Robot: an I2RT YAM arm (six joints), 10 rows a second.
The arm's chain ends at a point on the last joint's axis. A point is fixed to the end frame.
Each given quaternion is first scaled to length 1.
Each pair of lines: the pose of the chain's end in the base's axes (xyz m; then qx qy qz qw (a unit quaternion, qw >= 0)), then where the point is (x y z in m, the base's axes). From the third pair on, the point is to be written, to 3 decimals.
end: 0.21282 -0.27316 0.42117 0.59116 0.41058 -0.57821 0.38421
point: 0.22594 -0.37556 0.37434
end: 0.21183 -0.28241 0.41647 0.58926 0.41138 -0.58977 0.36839
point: 0.22102 -0.38467 0.36842
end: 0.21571 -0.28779 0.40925 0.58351 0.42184 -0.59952 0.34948
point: 0.222 -0.389 0.359
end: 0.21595 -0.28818 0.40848 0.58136 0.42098 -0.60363 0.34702
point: 0.221 -0.390 0.358
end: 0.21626 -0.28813 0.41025 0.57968 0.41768 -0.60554 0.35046
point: 0.221 -0.390 0.361
